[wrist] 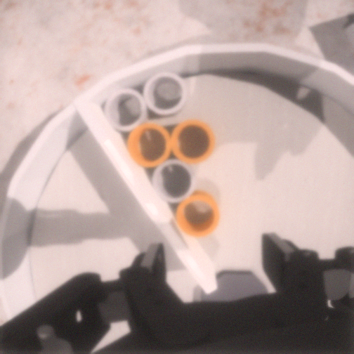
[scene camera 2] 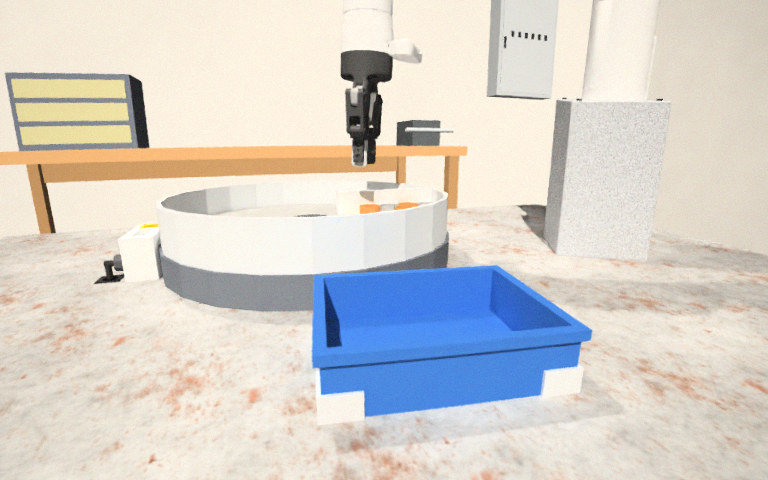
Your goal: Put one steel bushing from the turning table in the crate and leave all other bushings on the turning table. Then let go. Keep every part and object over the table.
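Seen in the pictures: gripper, fingertip midpoint: (scene camera 2: 364, 165); arm's base, link origin: (scene camera 2: 611, 99).
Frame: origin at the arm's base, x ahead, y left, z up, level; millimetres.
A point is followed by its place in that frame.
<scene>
Three grey steel bushings (wrist: 125, 128) (wrist: 165, 111) (wrist: 173, 199) stand upright on the turning table (scene camera 2: 260, 243) {x 559, y 36, z -172 mm} (wrist: 235, 48), with three orange bushings (wrist: 133, 145) (wrist: 211, 141) (wrist: 198, 233) among them. Two steel ones are by the rim; the third is between the orange pair and the lone orange one, close to the white divider bar (wrist: 145, 195) (scene camera 2: 347, 202) {x 404, y -142, z -164 mm}. In the scene view the wall hides most of them. My gripper (scene camera 2: 364, 161) {x 383, y -121, z -105 mm} (wrist: 213, 255) is open and empty, above the turning table and higher than its wall. The blue crate (scene camera 2: 453, 379) {x 465, y 249, z -225 mm} stands in front; no bushing shows in it.
A dark hub (wrist: 240, 285) (scene camera 2: 311, 215) {x 456, y -171, z -185 mm} is at the turning table's middle. A white box (scene camera 2: 138, 254) {x 699, y -124, z -210 mm} with a dark fitting stands left of the turning table. The speckled pedestal (scene camera 2: 608, 181) {x 54, y 50, z -126 mm} stands at the back right. A wooden bench (scene camera 2: 226, 152) is behind.
</scene>
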